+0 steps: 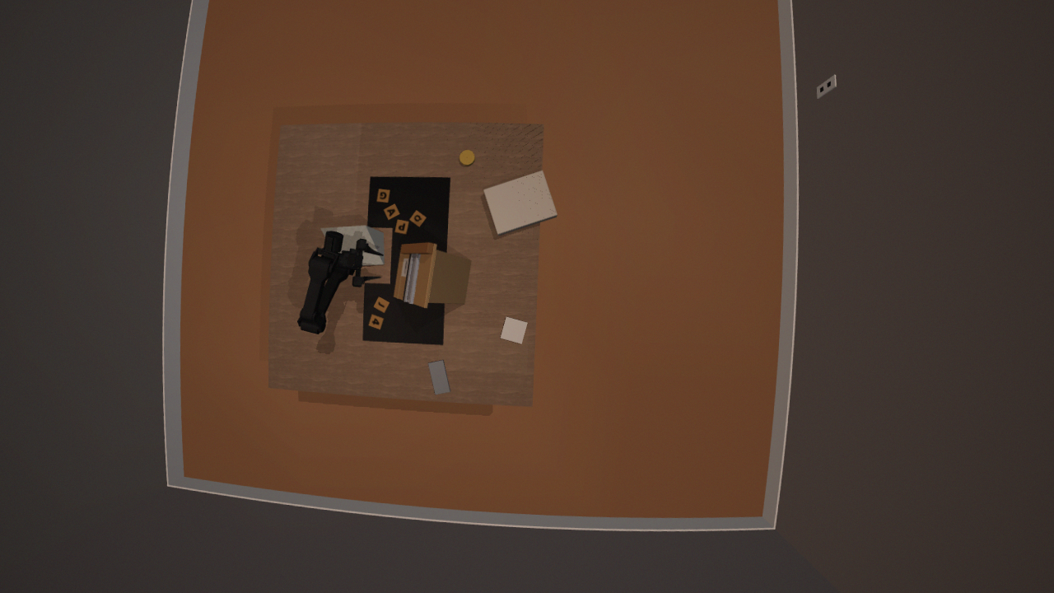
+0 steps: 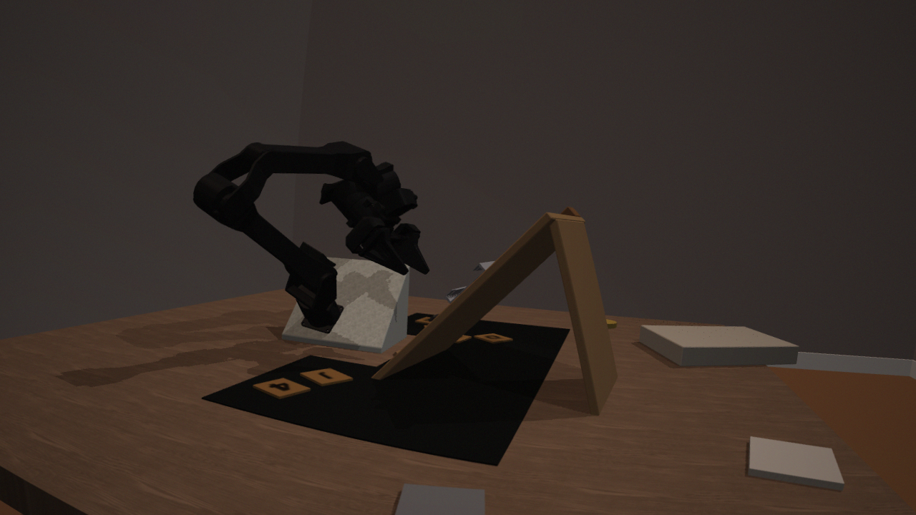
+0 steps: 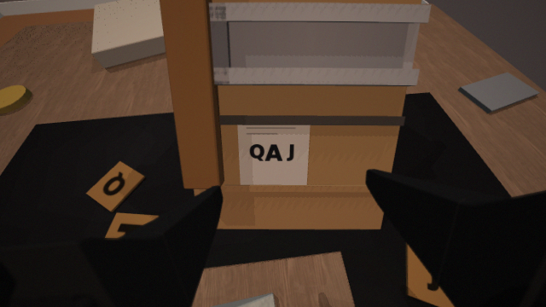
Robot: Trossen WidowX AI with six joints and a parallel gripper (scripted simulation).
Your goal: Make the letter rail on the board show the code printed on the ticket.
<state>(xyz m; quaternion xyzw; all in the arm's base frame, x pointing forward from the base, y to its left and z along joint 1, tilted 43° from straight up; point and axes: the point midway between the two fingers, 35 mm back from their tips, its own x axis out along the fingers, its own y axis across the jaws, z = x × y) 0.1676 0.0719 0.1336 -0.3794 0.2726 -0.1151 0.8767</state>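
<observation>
Right now the q tile is 24 cm to the left of my gripper tip, 15 cm below it and 7 cm ahead of it. Also, from my gripper tip: black mat: 15 cm below, 5 cm to the left, 1 cm behind; white ticket: 7 cm below, 7 cm ahead, 1 cm to the left; j tile: 17 cm to the right, 15 cm below, 7 cm behind.
</observation>
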